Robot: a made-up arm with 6 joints.
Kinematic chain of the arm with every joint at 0, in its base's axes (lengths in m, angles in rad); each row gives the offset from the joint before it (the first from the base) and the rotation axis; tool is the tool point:
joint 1: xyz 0 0 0.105 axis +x
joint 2: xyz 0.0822 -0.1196 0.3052 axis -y
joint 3: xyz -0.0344 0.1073 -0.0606 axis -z
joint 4: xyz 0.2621 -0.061 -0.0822 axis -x
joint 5: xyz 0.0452 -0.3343 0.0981 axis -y
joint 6: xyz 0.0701 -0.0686 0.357 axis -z
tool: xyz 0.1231 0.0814 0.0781
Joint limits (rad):
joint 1: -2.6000..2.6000
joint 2: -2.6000..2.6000
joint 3: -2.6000..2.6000
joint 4: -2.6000..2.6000
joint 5: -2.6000..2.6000
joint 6: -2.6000..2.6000
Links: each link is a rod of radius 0.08 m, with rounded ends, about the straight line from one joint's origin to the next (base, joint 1, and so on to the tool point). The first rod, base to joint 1, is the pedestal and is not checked.
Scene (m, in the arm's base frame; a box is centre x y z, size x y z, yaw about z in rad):
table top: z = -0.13
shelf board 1: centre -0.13 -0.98 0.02 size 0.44 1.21 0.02 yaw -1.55
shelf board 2: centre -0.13 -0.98 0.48 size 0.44 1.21 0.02 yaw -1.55
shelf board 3: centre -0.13 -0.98 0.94 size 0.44 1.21 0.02 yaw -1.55
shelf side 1: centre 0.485 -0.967 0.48 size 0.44 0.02 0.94 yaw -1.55
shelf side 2: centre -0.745 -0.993 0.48 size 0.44 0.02 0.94 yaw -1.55
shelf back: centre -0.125 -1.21 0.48 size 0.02 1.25 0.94 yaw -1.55
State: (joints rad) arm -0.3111 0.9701 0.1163 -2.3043 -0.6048 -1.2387
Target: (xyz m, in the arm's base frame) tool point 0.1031 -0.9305 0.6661
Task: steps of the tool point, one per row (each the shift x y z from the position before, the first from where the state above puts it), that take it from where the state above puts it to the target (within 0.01 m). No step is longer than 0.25 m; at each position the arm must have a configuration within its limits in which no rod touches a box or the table.
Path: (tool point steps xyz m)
1: -0.1115 -0.1221 0.1569
2: -0.1734 -0.0998 0.1087
3: -0.2014 -0.0713 0.0291
4: -0.1846 -0.0386 -0.0576
5: -0.1293 -0.0034 -0.1249
6: -0.0039 -0.1603 0.0322
7: 0.0059 -0.1490 0.0003
8: 0.0071 -0.1257 -0.0325

